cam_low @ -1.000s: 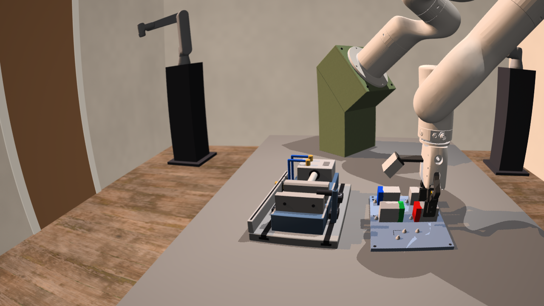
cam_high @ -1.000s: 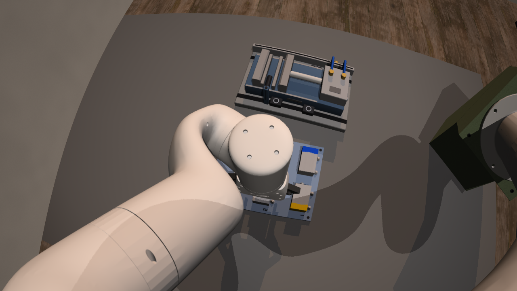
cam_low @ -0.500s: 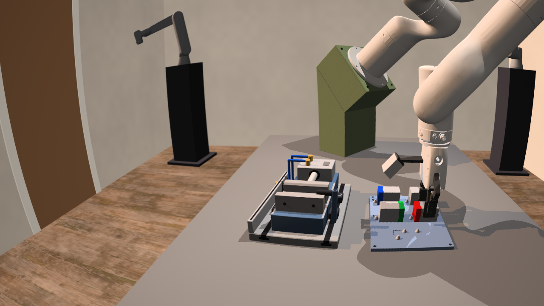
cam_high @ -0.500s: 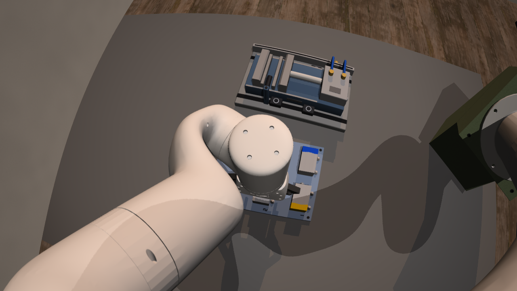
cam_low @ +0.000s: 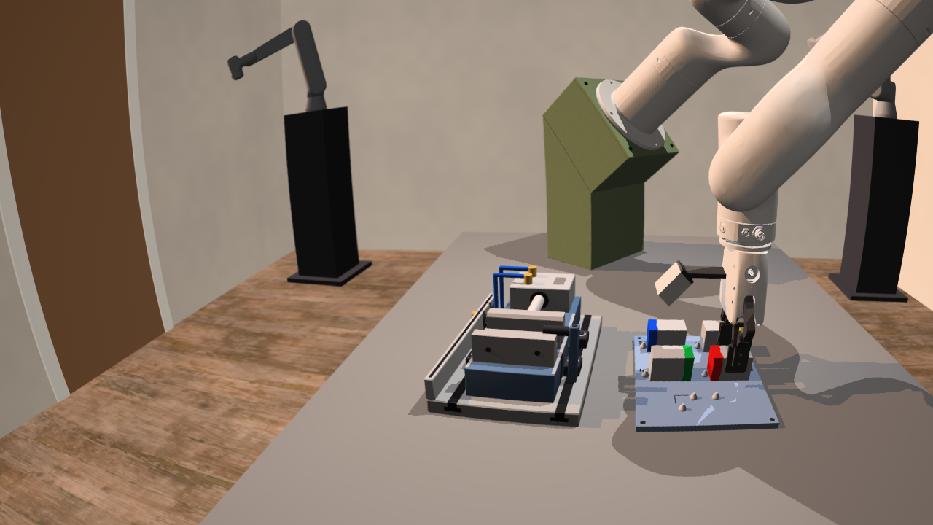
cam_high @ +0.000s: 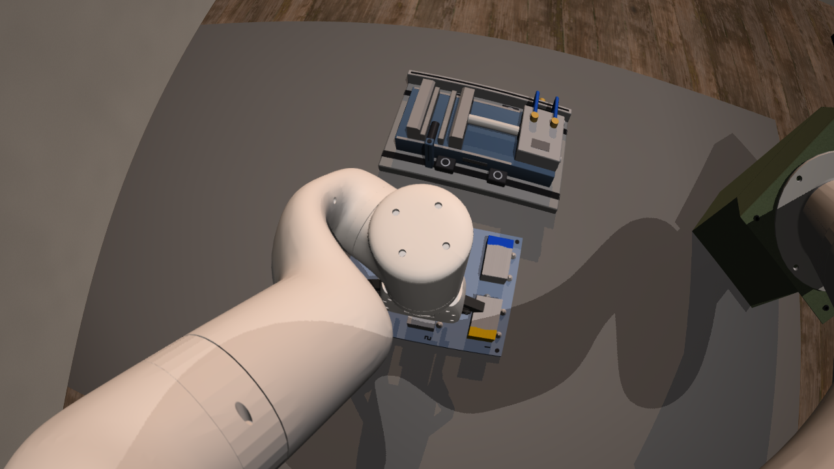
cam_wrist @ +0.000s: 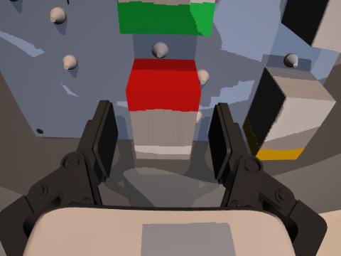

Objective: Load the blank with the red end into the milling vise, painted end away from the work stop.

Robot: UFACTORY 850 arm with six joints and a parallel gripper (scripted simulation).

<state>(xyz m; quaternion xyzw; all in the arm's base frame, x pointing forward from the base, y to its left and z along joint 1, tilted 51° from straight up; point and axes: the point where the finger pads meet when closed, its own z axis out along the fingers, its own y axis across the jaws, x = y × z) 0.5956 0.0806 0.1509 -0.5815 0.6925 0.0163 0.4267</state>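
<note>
My hand is 2 cm above the red-ended blank. Round my hand: infeed plate (4 cm to the right, 4 cm below); yellow-ended blank (9 cm behind, 2 cm below); green-ended blank (9 cm to the right, 2 cm below).
</note>
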